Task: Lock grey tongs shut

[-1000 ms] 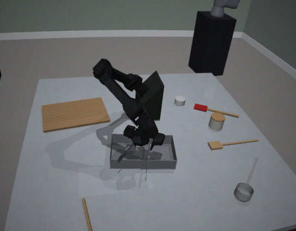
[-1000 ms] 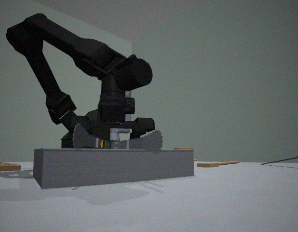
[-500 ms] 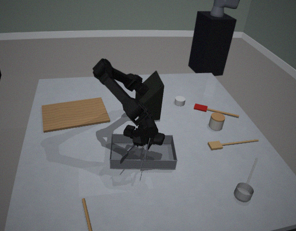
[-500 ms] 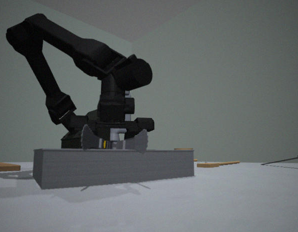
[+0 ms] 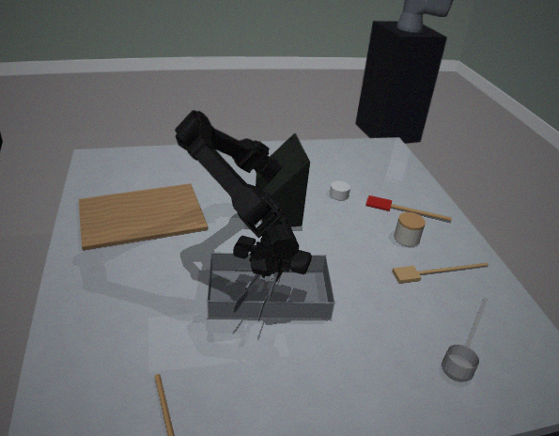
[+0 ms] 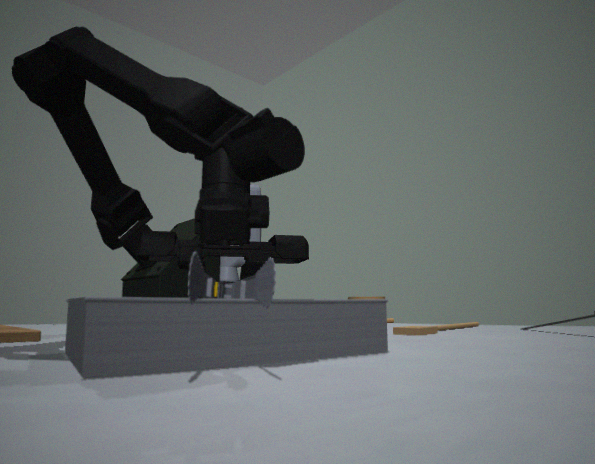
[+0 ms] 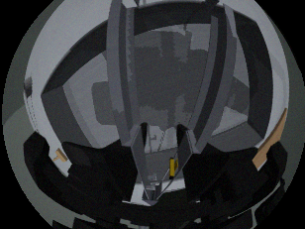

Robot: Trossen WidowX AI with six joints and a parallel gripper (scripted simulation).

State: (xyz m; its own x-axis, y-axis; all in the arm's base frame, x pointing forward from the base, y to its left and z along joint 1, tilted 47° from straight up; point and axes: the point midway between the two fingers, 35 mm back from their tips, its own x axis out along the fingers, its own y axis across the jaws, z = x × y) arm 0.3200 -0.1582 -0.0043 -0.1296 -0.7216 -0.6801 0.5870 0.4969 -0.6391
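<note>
My gripper tip is 20 mm short of the grey roasting tin and 10 mm to the left of it. From my gripper tip the other things lie so: white puck (360 mm behind, 360 mm to the left, 10 mm below); then wooden board (390 mm behind, 290 mm to the right, 20 mm below); then corked jar (100 mm behind, 470 mm to the left).
</note>
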